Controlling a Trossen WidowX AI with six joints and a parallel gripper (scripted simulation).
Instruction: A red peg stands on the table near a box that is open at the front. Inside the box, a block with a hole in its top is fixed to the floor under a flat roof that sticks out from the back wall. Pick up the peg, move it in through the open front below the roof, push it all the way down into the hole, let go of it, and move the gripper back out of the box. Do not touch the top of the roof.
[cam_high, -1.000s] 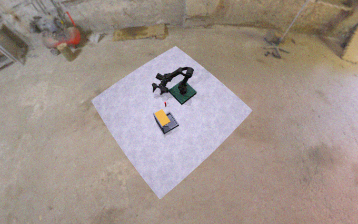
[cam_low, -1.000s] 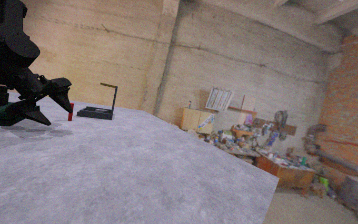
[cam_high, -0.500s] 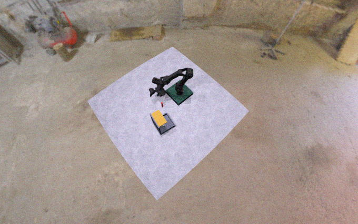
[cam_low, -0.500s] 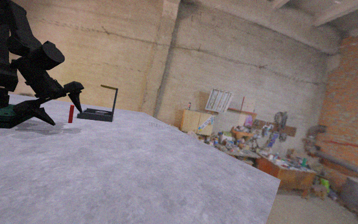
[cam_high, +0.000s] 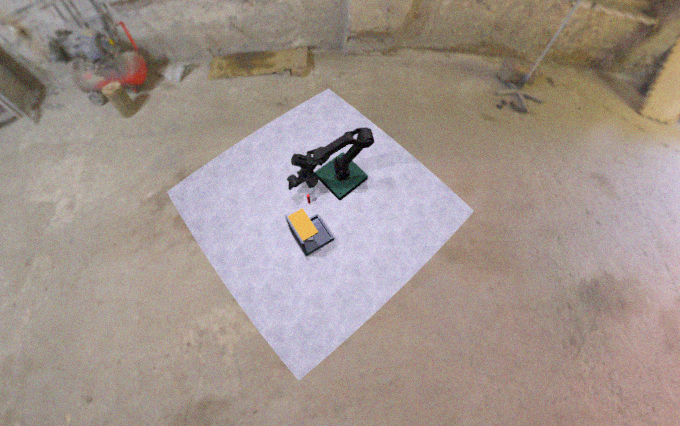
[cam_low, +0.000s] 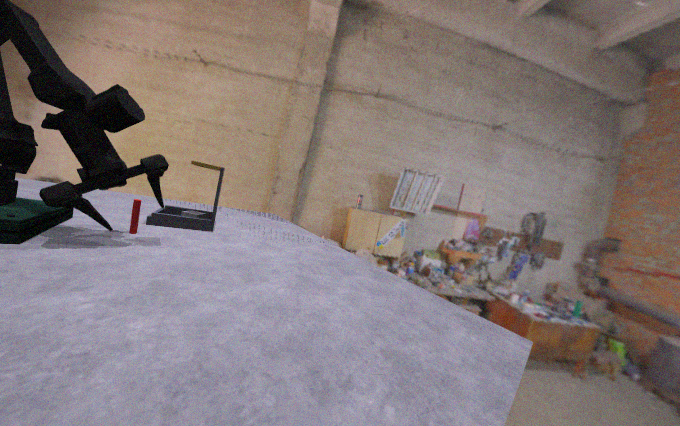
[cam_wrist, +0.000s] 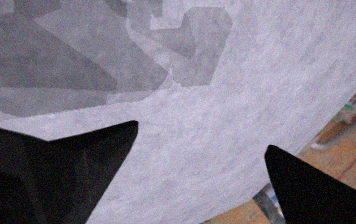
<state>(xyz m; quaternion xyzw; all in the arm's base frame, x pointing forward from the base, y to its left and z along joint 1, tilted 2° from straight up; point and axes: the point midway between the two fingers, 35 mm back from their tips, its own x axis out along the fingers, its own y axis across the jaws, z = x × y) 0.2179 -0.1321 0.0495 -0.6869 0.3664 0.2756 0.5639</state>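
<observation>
Now: gripper tip 10 mm past the red peg, 100 mm to the right of it and 20 mm above it. Round my gripper tip: back wall 200 mm ahead, 230 mm to the left, 50 mm above; then roof 150 mm ahead, 240 mm to the left, 140 mm above.
</observation>
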